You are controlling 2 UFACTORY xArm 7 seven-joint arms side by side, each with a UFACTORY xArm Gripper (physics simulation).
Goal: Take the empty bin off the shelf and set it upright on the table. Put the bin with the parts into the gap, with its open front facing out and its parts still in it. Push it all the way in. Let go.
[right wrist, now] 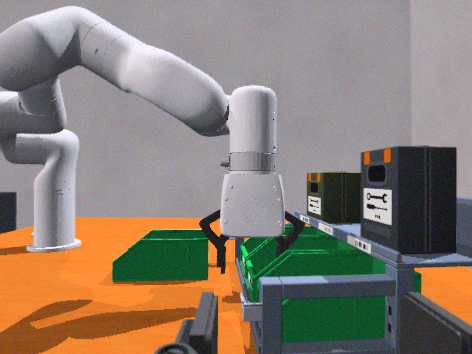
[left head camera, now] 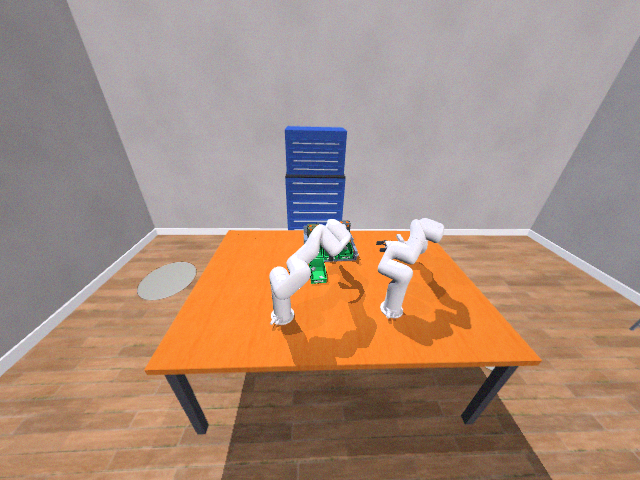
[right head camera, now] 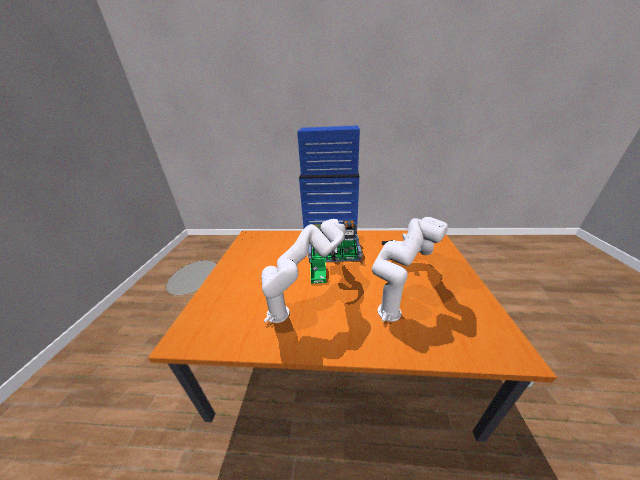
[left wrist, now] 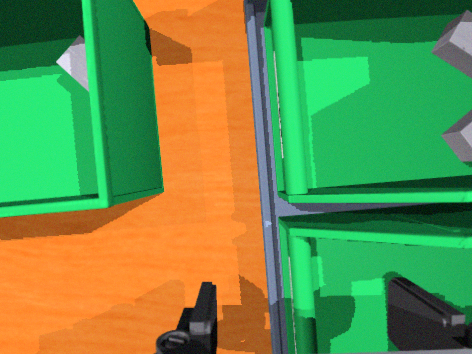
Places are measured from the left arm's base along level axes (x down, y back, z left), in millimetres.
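Pixels of known places: left gripper, between the fingertips: [right wrist: 251, 272] [right head camera: 333, 257] [left wrist: 302, 309]; right gripper, between the fingertips: [right wrist: 308, 323] [left head camera: 377, 246] [right head camera: 382, 246]; left arm's base, origin of its link: [right wrist: 55, 246] [left head camera: 282, 315] [right head camera: 278, 313]; right arm's base, origin of its link: [left head camera: 391, 309] [right head camera: 389, 312].
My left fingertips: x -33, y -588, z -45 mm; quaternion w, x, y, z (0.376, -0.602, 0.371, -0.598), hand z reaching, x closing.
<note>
Ahead of a thing's pixels: the offset from my left fingertips to its top centre. "spot": to the spot under its first point. Level surfaces: height alone.
The green bin with parts @(dx -42, dy +191, dz +17 mm) [left head camera: 318, 274] [right head camera: 318, 274] [left wrist: 35, 140] [right wrist: 170, 260] stands upright on the table in front of the shelf [left wrist: 258, 125] [right wrist: 335, 284]; a grey part shows inside it. A green bin @(spot: dx +24, dy -20, dz +28 mm) [left wrist: 345, 260] with no parts in its visible portion sits in the shelf row, at the lower right of the left wrist view. My left gripper [left wrist: 302, 309] [right wrist: 251, 272] is open, pointing down at this bin's front, one finger outside over the table, the other over the bin's inside. Its fingertips are hidden in both head views. My right gripper [left head camera: 381, 246] [right wrist: 308, 323] is open and empty, right of the shelf.
A neighbouring green bin @(spot: dx +24, dy +10, dz +84 mm) [left wrist: 340, 150] with grey parts sits in the same shelf row. Two tool cases @(dx -166, dy -103, dz +182 mm) [right wrist: 330, 197] @(dx -191, dy -216, dz -20 mm) [right wrist: 410, 200] stand on the shelf's upper board. A blue cabinet [left head camera: 315, 175] [right head camera: 329, 175] stands behind the table @(dx +33 mm) [left head camera: 232, 330] [right head camera: 222, 330].
</note>
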